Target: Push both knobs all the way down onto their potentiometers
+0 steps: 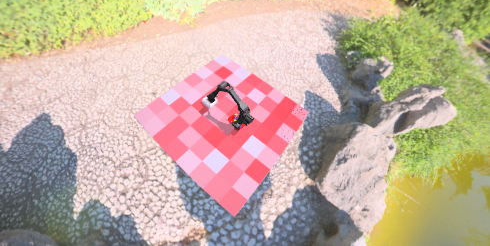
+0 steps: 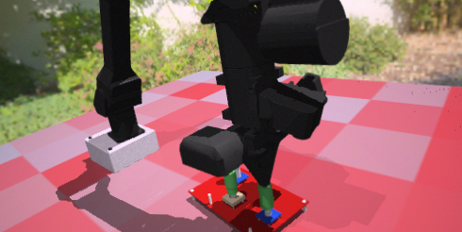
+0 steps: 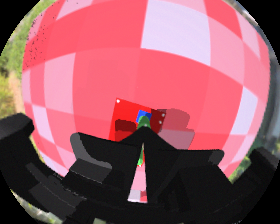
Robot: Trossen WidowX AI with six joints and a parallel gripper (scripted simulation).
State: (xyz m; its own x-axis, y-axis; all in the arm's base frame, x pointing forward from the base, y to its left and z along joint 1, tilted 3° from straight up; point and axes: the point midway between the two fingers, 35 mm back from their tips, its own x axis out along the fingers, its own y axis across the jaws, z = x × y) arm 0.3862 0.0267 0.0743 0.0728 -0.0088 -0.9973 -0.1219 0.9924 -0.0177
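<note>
Now: gripper tip 30 mm above the blue potentiometer. Also, from my gripper tip: tan potentiometer: 60 mm behind, 30 mm below, 10 mm to the right.
</note>
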